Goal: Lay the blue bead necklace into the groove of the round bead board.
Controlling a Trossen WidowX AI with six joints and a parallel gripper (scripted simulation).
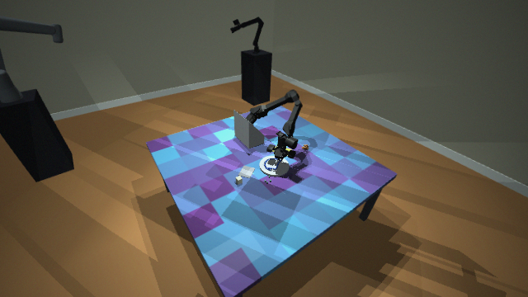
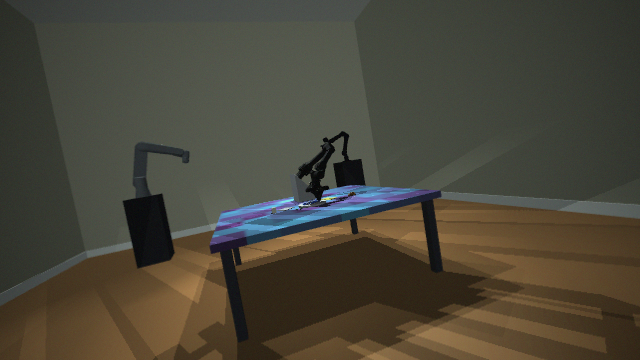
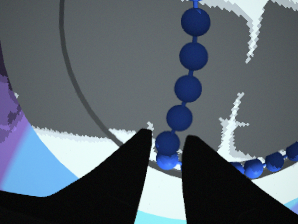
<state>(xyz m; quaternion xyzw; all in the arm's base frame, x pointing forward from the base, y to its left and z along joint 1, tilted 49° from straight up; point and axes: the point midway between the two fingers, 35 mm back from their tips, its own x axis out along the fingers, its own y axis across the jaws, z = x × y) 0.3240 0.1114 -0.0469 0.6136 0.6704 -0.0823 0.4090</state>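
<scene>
Right now the round white bead board is 5 cm to the right of my gripper tip and 1 cm below it. From my gripper tip the other things lie so: cream cube (33 cm to the right, 1 cm behind); yellow patch (11 cm to the left, 10 cm behind, 1 cm below); flat grey square (24 cm to the right, 6 cm behind, 1 cm below).
</scene>
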